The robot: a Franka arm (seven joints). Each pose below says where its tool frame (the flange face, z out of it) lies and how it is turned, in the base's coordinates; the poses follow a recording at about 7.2 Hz.
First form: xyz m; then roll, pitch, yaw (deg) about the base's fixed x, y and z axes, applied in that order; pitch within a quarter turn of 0, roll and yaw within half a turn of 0.
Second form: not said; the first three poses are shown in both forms.
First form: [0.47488 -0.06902 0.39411 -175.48 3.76 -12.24]
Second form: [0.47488 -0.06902 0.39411 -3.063 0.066 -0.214]
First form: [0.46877 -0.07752 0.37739 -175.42 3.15 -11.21]
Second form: [0.46877 -0.07752 0.37739 -3.062 0.055 -0.196]
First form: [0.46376 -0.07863 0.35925 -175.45 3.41 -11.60]
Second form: [0.46376 -0.07863 0.35925 -3.062 0.060 -0.202]
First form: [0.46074 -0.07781 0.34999 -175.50 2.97 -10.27]
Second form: [0.46074 -0.07781 0.34999 -3.063 0.052 -0.179]
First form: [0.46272 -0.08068 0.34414 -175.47 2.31 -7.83]
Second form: [0.46272 -0.08068 0.34414 -3.063 0.040 -0.137]
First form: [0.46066 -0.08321 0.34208 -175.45 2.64 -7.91]
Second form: [0.46066 -0.08321 0.34208 -3.062 0.046 -0.138]
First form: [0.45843 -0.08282 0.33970 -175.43 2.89 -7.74]
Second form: [0.45843 -0.08282 0.33970 -3.062 0.050 -0.135]
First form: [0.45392 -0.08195 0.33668 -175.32 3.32 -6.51]
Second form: [0.45392 -0.08195 0.33668 -3.060 0.058 -0.114]
